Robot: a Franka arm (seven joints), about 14 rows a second.
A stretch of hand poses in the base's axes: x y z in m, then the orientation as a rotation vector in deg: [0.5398, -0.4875, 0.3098, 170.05, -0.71, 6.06]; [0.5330, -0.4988, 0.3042, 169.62, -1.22, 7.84]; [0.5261, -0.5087, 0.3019, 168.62, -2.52, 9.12]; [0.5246, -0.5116, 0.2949, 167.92, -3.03, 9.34]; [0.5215, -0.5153, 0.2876, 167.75, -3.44, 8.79]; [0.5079, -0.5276, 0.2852, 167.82, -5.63, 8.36]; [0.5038, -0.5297, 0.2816, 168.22, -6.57, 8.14]
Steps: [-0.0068, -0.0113, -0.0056, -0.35, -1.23, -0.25]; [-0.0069, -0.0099, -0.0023, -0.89, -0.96, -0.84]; [-0.0015, -0.0029, -0.0070, -0.66, -0.20, -0.37]; [-0.0031, -0.0037, -0.0073, -0.17, 0.34, -0.33]; [-0.0136, -0.0123, -0.0024, 0.19, 0.13, -1.50]; [-0.0041, -0.0021, -0.0036, 0.46, 0.08, -0.62]
